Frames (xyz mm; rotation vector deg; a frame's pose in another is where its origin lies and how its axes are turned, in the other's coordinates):
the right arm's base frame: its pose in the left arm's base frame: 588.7 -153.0 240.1 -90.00 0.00 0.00
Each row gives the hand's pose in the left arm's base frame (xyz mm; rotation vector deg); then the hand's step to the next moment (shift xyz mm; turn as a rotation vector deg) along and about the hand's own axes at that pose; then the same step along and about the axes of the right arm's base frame.
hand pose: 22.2 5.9 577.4 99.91 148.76 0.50
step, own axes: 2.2 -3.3 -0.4 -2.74 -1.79 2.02
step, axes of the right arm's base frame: -3.9 -0.3 0.8 -0.59 2.02 -3.22
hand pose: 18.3 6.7 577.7 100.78 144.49 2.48
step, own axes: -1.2 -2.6 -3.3 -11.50 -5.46 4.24
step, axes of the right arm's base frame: -2.3 -3.2 -2.0 -0.86 4.12 -12.74
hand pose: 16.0 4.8 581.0 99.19 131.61 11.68
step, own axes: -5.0 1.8 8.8 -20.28 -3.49 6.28
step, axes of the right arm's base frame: 5.5 7.3 -4.7 3.81 4.50 -20.69
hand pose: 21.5 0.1 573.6 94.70 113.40 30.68
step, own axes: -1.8 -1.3 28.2 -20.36 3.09 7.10
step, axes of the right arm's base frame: 16.3 23.0 -2.5 9.48 1.25 -19.57
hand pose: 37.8 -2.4 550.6 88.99 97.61 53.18
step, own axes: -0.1 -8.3 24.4 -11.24 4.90 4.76
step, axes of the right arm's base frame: 15.9 20.2 1.4 7.66 -1.54 -10.58
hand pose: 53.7 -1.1 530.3 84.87 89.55 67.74
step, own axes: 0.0 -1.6 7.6 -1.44 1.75 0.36
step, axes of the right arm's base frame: 6.4 4.2 1.3 1.17 -1.33 -1.46
